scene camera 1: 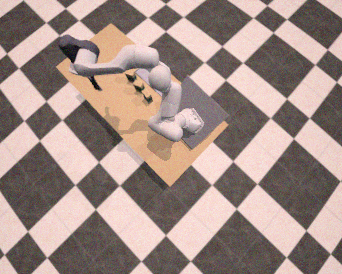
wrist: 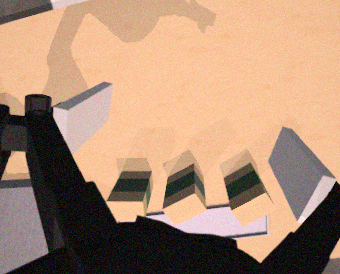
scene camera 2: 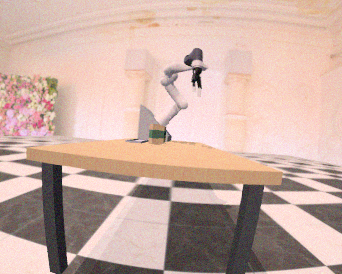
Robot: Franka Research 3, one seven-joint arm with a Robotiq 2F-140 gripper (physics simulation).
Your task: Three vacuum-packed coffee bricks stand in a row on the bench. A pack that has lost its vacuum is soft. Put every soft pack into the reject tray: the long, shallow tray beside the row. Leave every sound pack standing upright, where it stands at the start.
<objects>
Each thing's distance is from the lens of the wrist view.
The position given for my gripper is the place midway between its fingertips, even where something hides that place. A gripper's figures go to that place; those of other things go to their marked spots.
my gripper (wrist: 192,123): 19 cm
shallow reject tray (wrist: 222,222): 76 cm
</objects>
